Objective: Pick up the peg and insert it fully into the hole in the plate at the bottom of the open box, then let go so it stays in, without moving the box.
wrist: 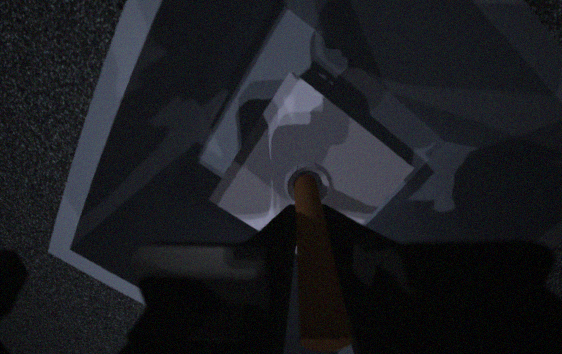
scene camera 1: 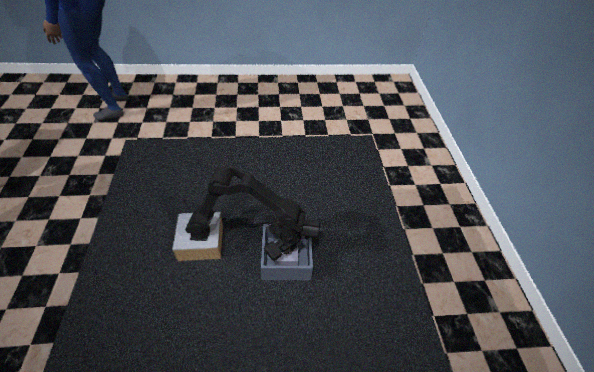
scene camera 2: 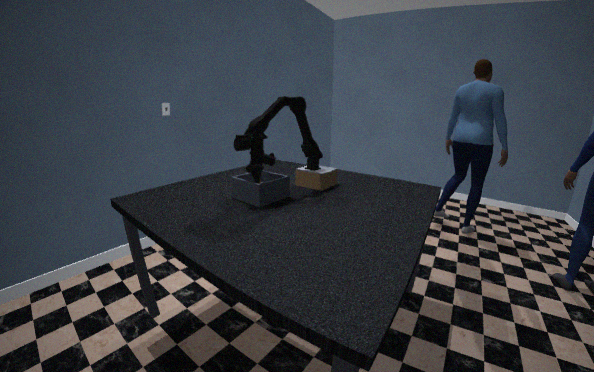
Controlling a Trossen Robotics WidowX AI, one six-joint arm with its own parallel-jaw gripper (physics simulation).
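Seen in the pictures: gripper, between the fingertips: (wrist: 306, 212) (scene camera 1: 288, 252) (scene camera 2: 257, 182); arm's base, origin of its link: (scene camera 1: 200, 233) (scene camera 2: 312, 168).
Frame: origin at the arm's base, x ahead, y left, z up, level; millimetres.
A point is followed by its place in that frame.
My gripper (scene camera 1: 286, 248) @[x 347, y -45, z -22 mm] (scene camera 2: 257, 180) @[x 347, y -45, z -22 mm] (wrist: 306, 211) @[x 347, y -45, z -22 mm] is shut on the peg and reaches down into the open box. The orange-brown peg (wrist: 321, 280) @[x 343, y -41, z 31 mm] runs between the dark fingers. Its far end lies within the outline of the round hole (wrist: 326, 179) @[x 345, y -24, z -29 mm] in the wrist view; how deep it sits is not clear. The pale square plate (wrist: 372, 155) @[x 356, y 3, z -32 mm] (scene camera 1: 291, 258) @[x 359, y -67, z -32 mm] lies at the bottom of the box. The grey-blue open box (scene camera 1: 286, 273) @[x 344, y -129, z -34 mm] (scene camera 2: 261, 195) @[x 415, y 63, z -41 mm] (wrist: 95, 120) @[x 249, y -55, z 8 mm] stands on the table. The peg is hidden by the gripper in both scene views.
The arm's base stands on a white-topped, tan block (scene camera 1: 197, 253) @[x -2, y -65, z -39 mm] (scene camera 2: 317, 180) @[x 61, y 80, z -40 mm] beside the box. All stand on a dark table (scene camera 1: 200, 320) @[x 53, y -298, z -90 mm] (scene camera 2: 320, 250) @[x 530, y 456, z -90 mm]. A person (scene camera 1: 92, 55) (scene camera 2: 475, 120) stands beyond the table, and another person (scene camera 2: 582, 220) shows at the right edge of scene camera 2.
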